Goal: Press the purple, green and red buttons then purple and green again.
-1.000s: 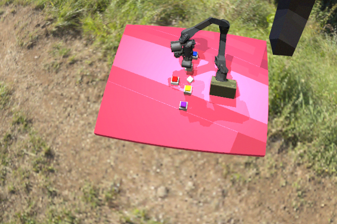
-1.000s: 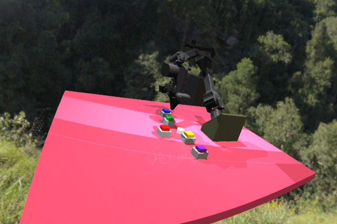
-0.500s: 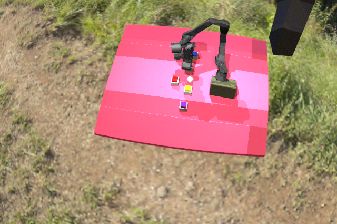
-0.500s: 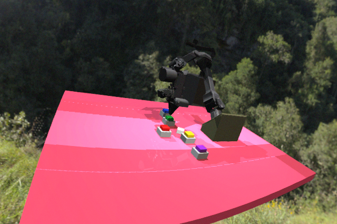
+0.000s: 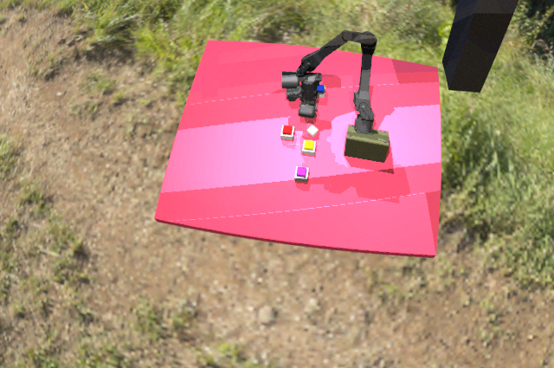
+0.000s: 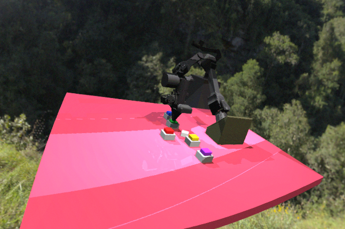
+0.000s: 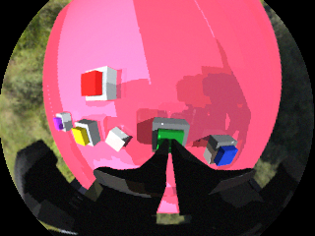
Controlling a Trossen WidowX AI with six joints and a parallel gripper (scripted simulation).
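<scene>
The green button is 10 mm below my gripper tip. From my gripper tip the other things lie so: small white block (10 mm behind, 90 mm to the left, 20 mm below); then red button (80 mm ahead, 100 mm to the left); then blue button (40 mm behind, 100 mm to the right).
</scene>
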